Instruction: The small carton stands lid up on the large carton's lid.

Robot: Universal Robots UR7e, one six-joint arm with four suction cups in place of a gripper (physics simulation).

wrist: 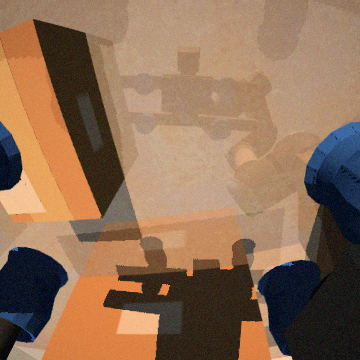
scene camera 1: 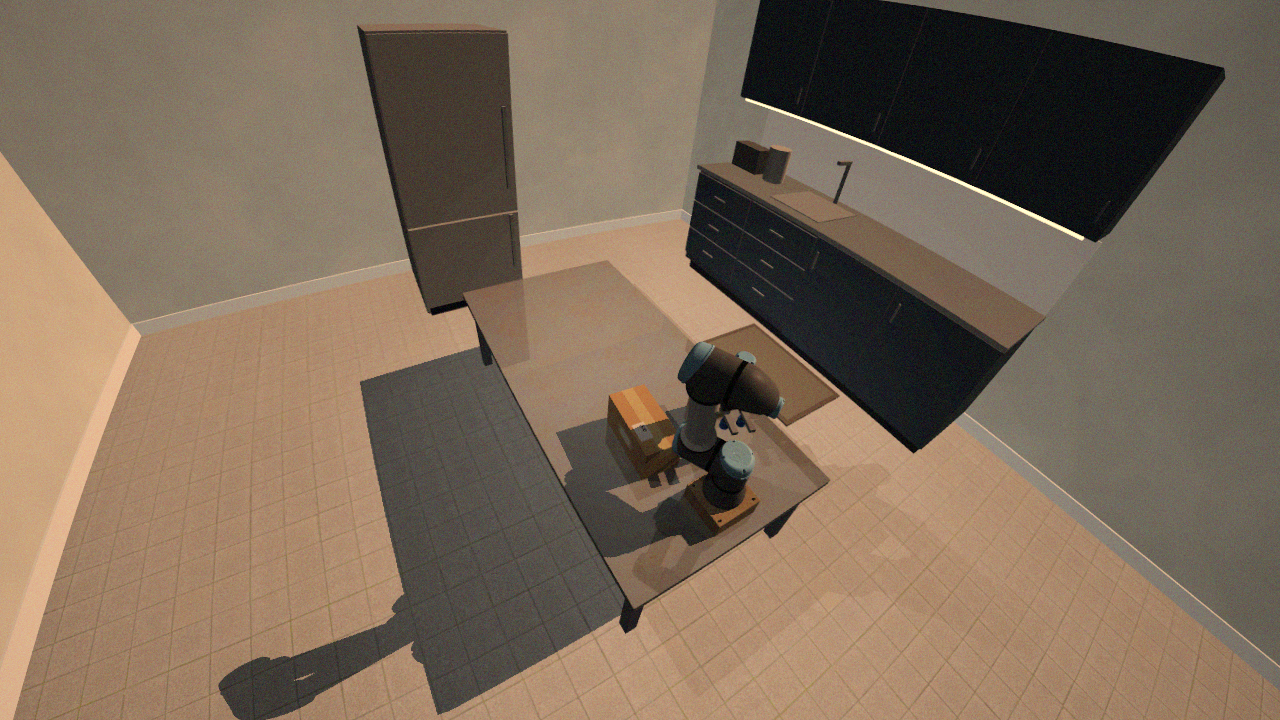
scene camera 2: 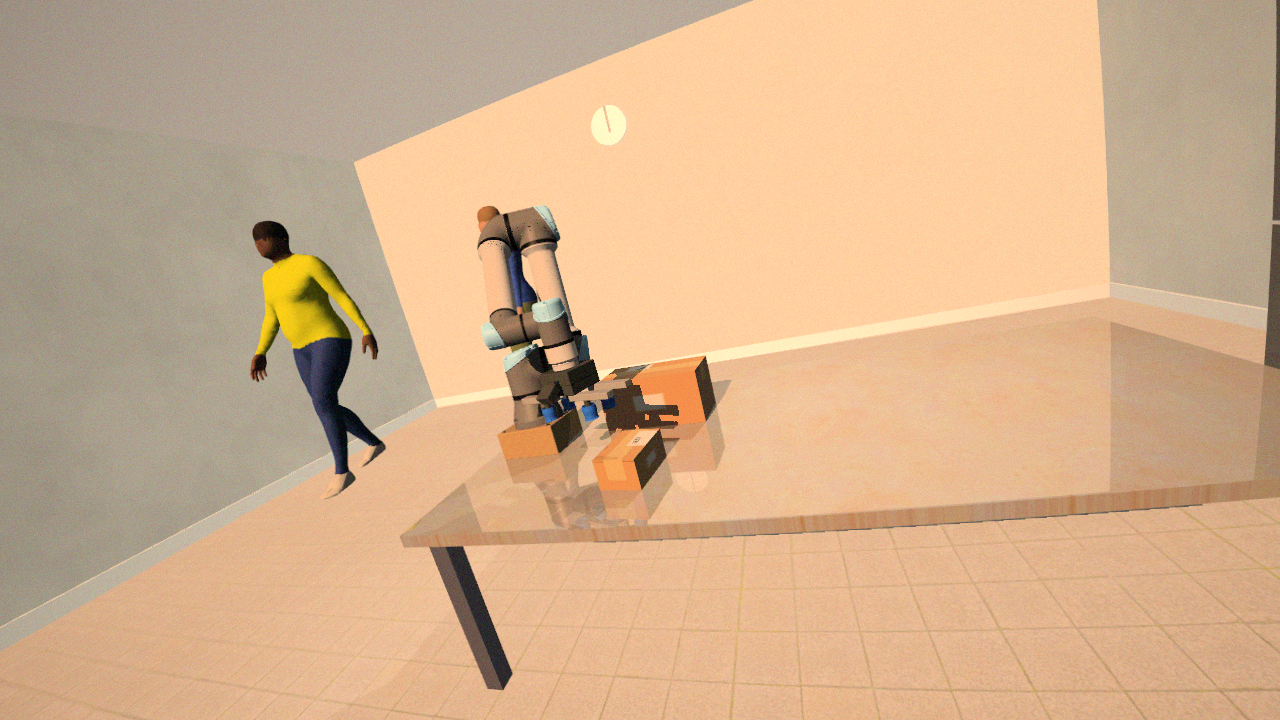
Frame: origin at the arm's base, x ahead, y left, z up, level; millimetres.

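Seen in the pictures: hand, its tool point: (wrist: pixel 160 232) (scene camera 2: pixel 580 413); arm's base, origin of its link: (scene camera 1: pixel 723 489) (scene camera 2: pixel 539 420).
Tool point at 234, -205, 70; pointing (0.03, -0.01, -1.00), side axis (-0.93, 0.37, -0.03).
Offsets run from my tool point to a thing's top centre, as dx, dy, dz. Level surfaces: height alone.
The small carton {+119, -55, -75} (scene camera 2: pixel 626 460) (wrist: pixel 75 125) stands on the table {dz -150} (scene camera 2: pixel 895 429) (scene camera 1: pixel 581 313), its taped, labelled top up, apart from the large carton. In scene camera 1 the arm hides it. The large carton {+129, +295, +4} (scene camera 1: pixel 638 425) (scene camera 2: pixel 680 389) (wrist: pixel 85 315) stands on the table beside it, taped lid up, with the gripper's dark shadow on its side. My gripper (scene camera 1: pixel 733 424) (scene camera 2: pixel 578 409) (wrist: pixel 167 230), four blue suction cups, is open and empty. It hangs above the table, left of both cartons in scene camera 2; no cup touches a carton.
The arm's base stands on a brown block (scene camera 1: pixel 721 508) (scene camera 2: pixel 537 440) near the table's end. A person in yellow (scene camera 2: pixel 304 300) walks at the left; another is partly hidden behind the arm. A fridge (scene camera 1: pixel 456 161) and a kitchen counter (scene camera 1: pixel 904 268) stand beyond the table.
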